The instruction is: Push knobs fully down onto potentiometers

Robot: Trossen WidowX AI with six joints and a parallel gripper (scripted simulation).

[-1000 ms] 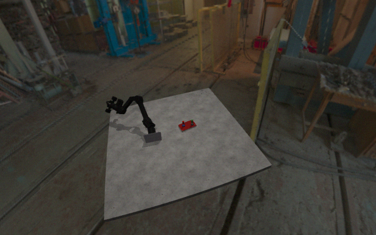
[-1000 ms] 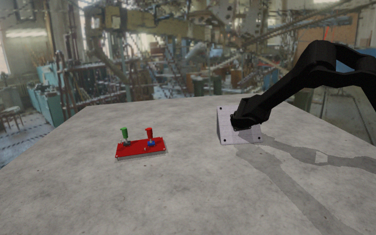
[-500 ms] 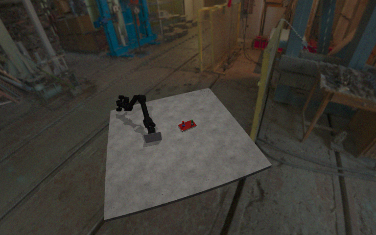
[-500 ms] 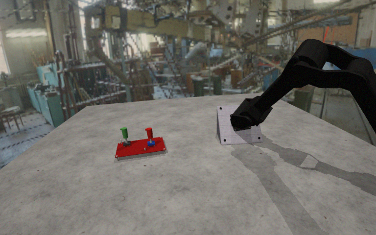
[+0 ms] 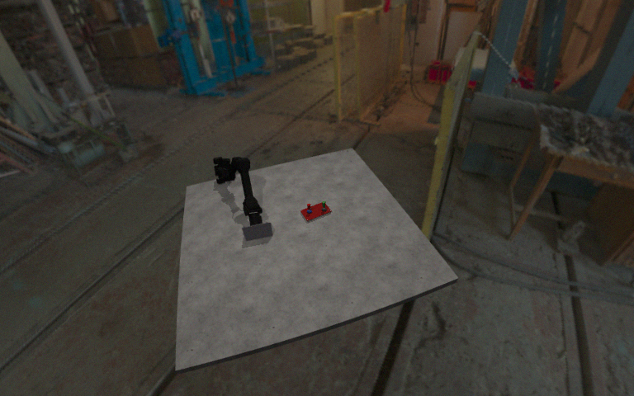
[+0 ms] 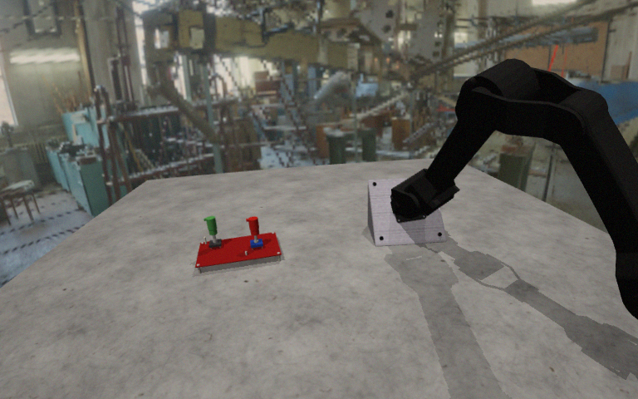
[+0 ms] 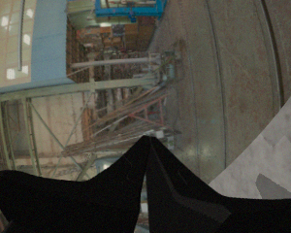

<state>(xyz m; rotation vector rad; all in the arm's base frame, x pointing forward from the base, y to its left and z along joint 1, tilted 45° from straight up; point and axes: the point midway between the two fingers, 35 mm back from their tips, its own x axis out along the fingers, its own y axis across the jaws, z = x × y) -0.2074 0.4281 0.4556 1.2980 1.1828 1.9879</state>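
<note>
My gripper tip is now 54 cm short of the potentiometer with red knob, 61 cm to the left of it and 4 cm above it. The rest, counted from my gripper tip: potentiometer with green knob 62 cm ahead, 63 cm to the right, 4 cm below.
</note>
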